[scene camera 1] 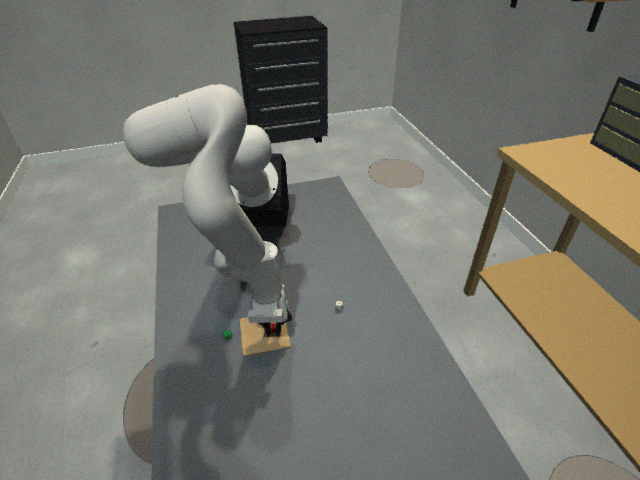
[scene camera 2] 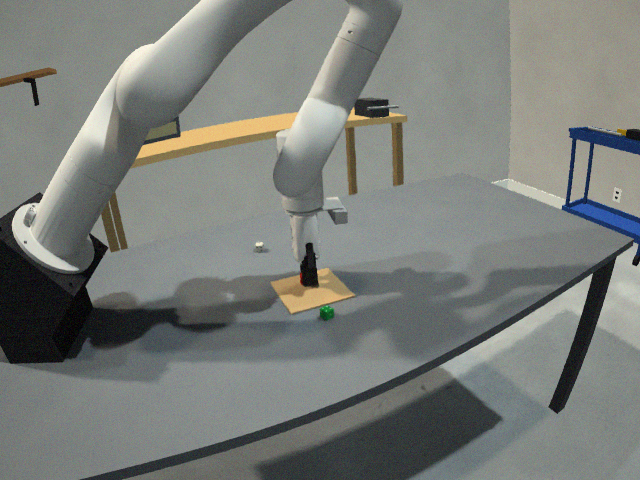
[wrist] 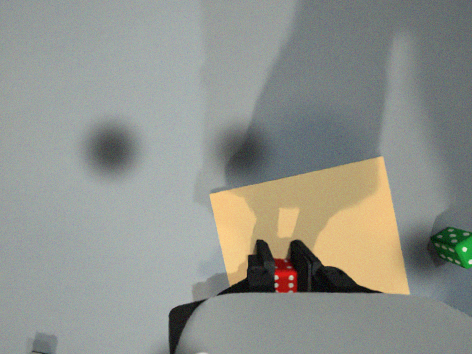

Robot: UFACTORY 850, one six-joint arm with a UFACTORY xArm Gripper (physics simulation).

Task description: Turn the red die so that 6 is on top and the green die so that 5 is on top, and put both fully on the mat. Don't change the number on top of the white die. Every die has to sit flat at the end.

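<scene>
My gripper (scene camera 1: pixel 272 332) (scene camera 2: pixel 309 282) (wrist: pixel 277 258) is shut on the red die (scene camera 1: pixel 272 327) (scene camera 2: pixel 301 278) (wrist: pixel 285 281), low over the mat (scene camera 1: pixel 250 346) (scene camera 2: pixel 294 303) (wrist: pixel 362 245); whether the die touches it is hidden. In the wrist view the die's camera-facing side shows two columns of three pips, a 6, seemingly on top. The green die (scene camera 1: pixel 227 334) (scene camera 2: pixel 326 312) (wrist: pixel 452 246) sits off the mat, left of it in scene camera 1; its top looks like 4, cut by the wrist view's edge. The white die (scene camera 1: pixel 339 305) (scene camera 2: pixel 258 246) stands apart; its top number is unclear.
The grey table (scene camera 1: pixel 372 387) (scene camera 2: pixel 206 392) carries the mat, the dice and the arm's black base (scene camera 2: pixel 31 320). A wooden bench (scene camera 1: pixel 563 180) (scene camera 2: pixel 222 135), a black drawer cabinet (scene camera 1: pixel 284 74) and a blue cart (scene camera 2: pixel 594 210) stand away from the table.
</scene>
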